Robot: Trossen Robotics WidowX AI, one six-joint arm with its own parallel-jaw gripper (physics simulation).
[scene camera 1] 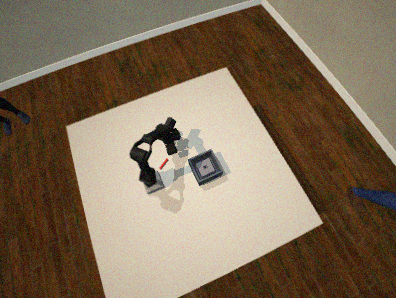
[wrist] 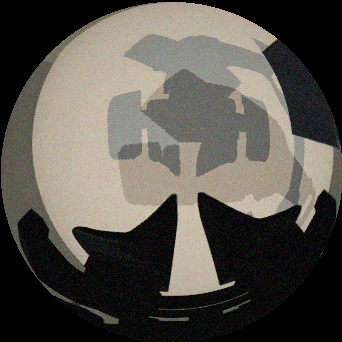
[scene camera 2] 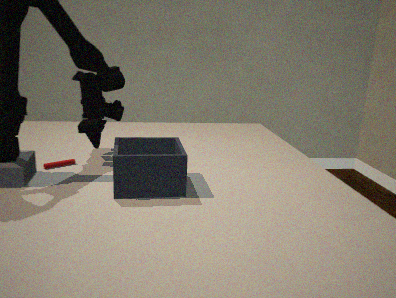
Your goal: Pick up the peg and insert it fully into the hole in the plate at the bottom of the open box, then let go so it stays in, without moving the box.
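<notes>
The red peg lies on its side on the table, close to the arm's base. It does not show in the wrist view. The dark, open-topped box stands upright on the table. The pale plate with a small dark hole shows at its bottom in scene view 1; the hole is empty. My gripper points down above the table, between peg and box in scene view 2. Its fingers stand a narrow gap apart, with nothing between them.
The arm's grey base stands beside the peg. Shadows of the arm fall across the pale table top. Part of a blue leg shows at the right edge and dark legs at the left edge, off the pale surface.
</notes>
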